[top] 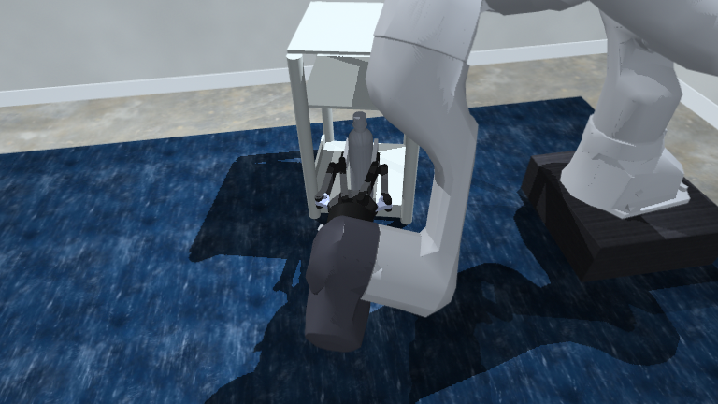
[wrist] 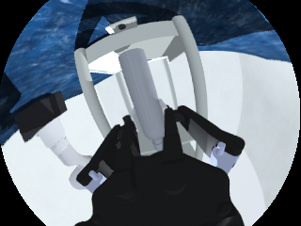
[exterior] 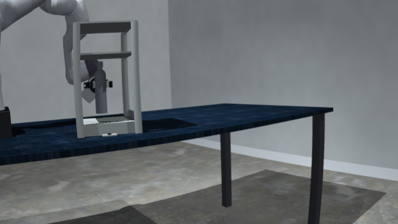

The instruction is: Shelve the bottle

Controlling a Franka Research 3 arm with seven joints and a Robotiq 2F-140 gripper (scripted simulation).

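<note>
Right now the white shelving unit is 2 cm behind my hand, 10 cm to the right of it and 2 cm above it.
</note>
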